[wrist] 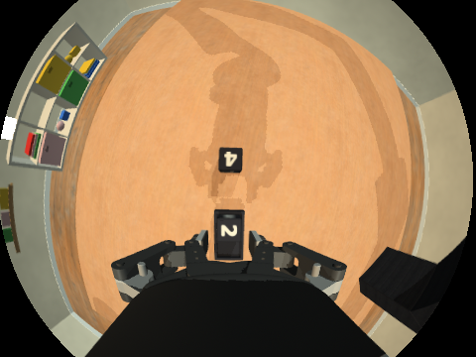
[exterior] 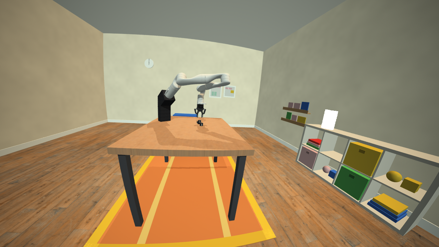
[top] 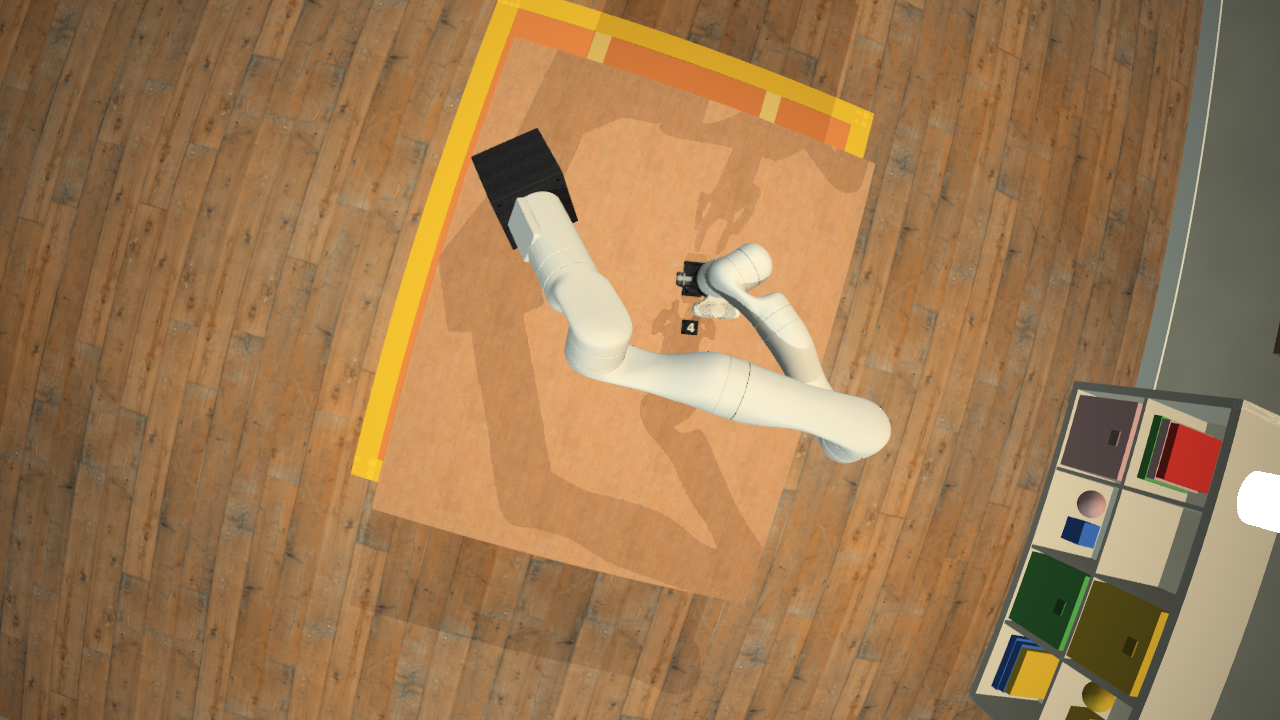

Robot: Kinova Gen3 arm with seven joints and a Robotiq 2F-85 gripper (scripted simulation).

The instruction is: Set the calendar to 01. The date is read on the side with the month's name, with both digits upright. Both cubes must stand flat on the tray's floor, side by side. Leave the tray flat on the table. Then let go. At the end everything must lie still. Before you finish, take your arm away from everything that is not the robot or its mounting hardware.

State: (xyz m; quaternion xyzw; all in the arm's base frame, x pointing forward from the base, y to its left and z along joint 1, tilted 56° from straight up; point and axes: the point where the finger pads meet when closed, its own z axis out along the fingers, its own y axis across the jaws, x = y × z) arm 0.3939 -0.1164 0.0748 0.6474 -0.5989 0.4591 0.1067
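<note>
Now: the black digit cube 60 mm below my hand. Also, from my hand: black calendar tray: 20 mm to the left, 80 mm below.
</note>
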